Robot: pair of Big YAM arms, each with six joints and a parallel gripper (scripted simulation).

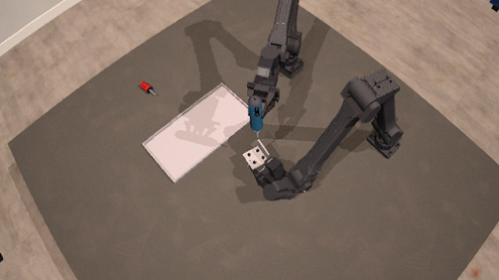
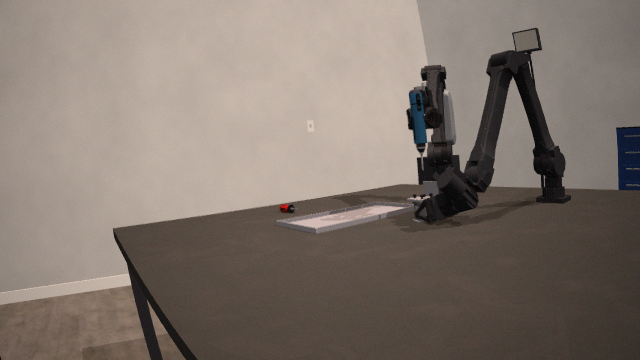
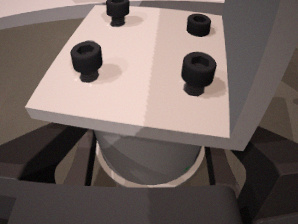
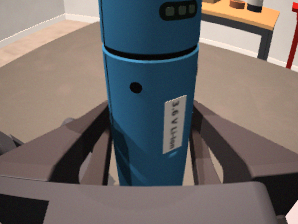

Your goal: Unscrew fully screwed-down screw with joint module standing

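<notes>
Right now my left hand is 50 mm below the white bracket plate. Round my left hand: red tool: 90 mm ahead, 580 mm to the right, 10 mm below; flat white tray: 60 mm ahead, 260 mm to the right, 20 mm below.
</notes>
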